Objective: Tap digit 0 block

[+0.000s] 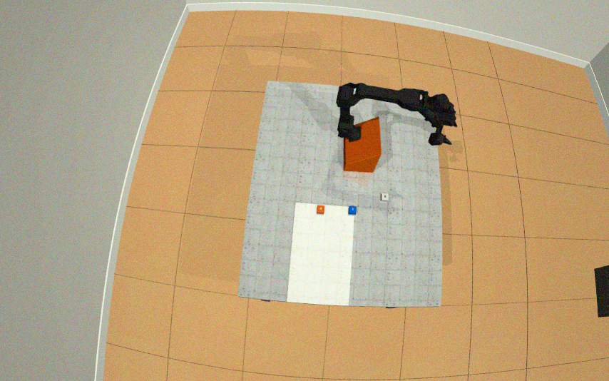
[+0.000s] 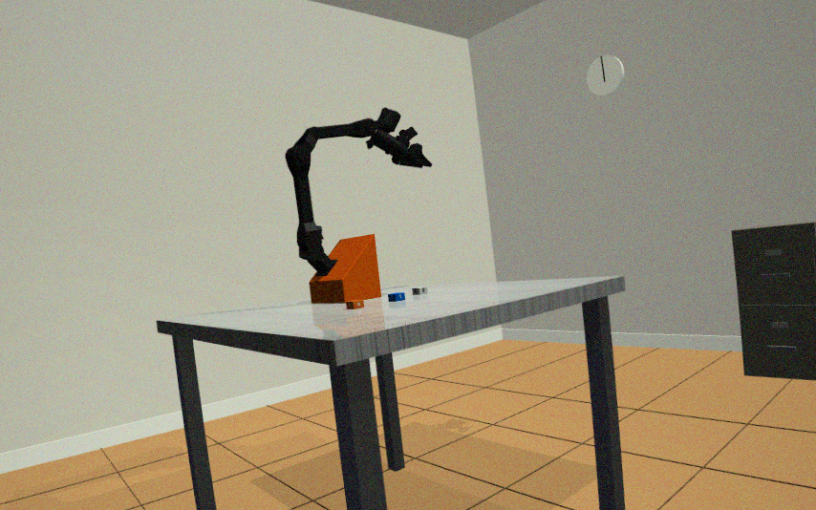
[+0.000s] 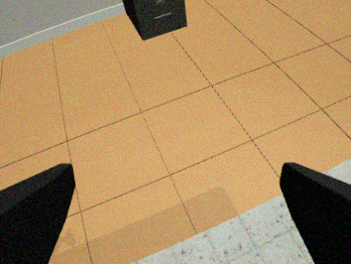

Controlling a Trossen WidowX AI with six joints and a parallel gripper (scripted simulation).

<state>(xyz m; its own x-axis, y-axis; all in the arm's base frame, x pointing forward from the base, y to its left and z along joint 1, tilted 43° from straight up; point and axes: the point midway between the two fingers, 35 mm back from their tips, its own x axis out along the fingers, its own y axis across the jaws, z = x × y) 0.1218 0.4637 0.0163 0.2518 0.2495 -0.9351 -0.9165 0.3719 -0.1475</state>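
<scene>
The white block is 120 mm ahead of my gripper tip, 210 mm to the right of it and 400 mm below it. The rest, counted from my gripper tip: orange block (200 mm ahead, 490 mm to the right, 400 mm below); then blue block (190 mm ahead, 350 mm to the right, 400 mm below).
</scene>
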